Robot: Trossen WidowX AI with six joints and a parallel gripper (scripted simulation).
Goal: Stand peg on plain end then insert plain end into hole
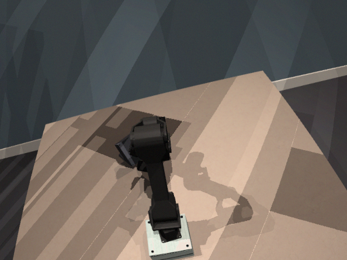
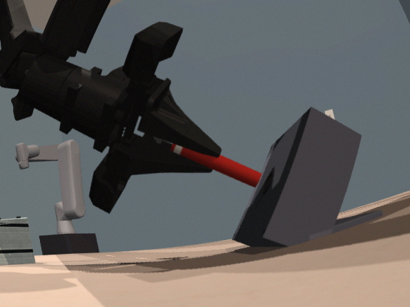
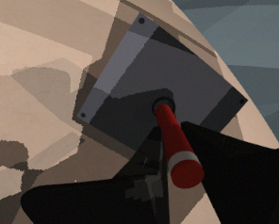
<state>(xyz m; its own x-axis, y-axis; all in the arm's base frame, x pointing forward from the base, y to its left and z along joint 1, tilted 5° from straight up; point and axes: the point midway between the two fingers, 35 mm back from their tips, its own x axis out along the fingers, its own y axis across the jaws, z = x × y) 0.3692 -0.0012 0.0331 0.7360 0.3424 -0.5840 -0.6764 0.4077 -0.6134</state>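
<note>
Right now my gripper tip is 60 mm short of the sloped panel, 40 mm above it and 30 mm to the right of it. Also, from my gripper tip: red peg (10 mm to the right, 10 mm behind, 10 mm above).
</note>
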